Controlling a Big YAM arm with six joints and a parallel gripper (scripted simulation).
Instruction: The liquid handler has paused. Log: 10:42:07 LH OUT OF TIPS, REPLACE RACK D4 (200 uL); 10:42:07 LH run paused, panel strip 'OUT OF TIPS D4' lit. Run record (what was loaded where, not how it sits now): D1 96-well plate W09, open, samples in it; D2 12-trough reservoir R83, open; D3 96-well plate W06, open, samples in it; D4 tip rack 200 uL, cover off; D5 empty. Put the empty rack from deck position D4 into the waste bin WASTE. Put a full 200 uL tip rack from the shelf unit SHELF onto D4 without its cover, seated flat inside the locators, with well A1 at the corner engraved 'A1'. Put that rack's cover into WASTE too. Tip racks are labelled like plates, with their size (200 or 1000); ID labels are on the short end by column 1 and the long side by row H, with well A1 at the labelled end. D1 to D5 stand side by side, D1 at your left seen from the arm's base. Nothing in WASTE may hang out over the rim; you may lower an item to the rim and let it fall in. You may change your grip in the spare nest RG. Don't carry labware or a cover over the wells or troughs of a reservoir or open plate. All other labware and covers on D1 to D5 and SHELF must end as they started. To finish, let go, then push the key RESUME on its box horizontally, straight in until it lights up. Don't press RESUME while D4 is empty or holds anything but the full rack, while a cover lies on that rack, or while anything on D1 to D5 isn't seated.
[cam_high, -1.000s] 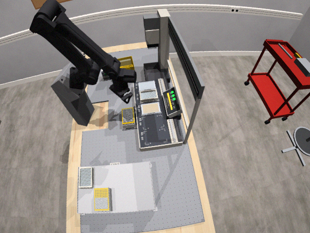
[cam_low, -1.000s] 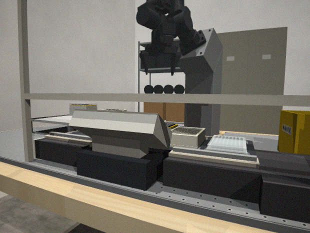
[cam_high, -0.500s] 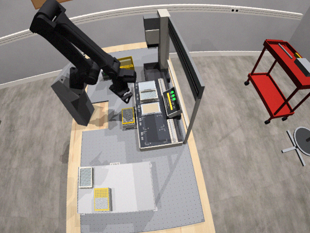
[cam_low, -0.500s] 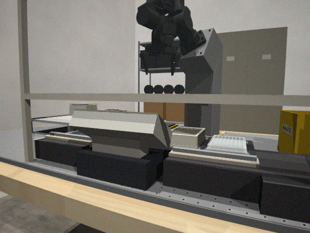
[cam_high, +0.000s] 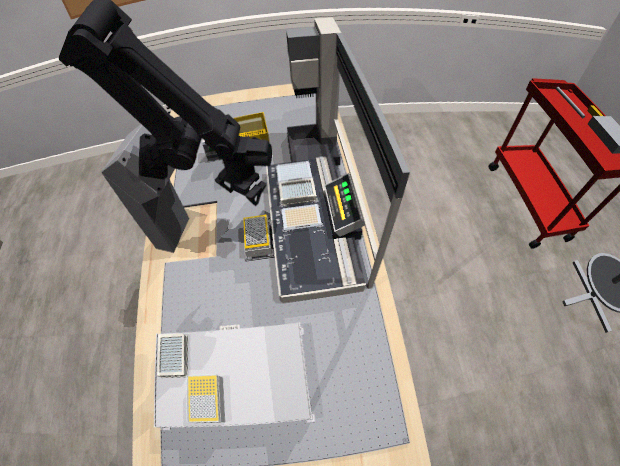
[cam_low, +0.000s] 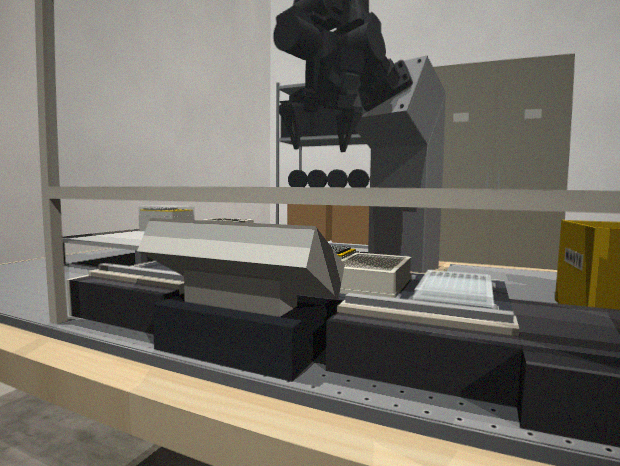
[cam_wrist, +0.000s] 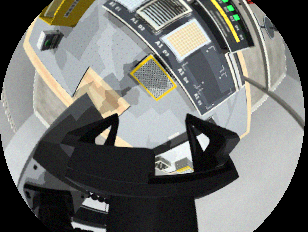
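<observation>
My hand is 25 cm above the black spare nest and 1 cm short of it. From my hand the other things lie so: reservoir 22 cm ahead, 20 cm below, 5 cm to the left; tan plate 20 cm below, 16 cm ahead, 5 cm to the right; clear plate 27 cm ahead, 20 cm below, 14 cm to the left.
</observation>
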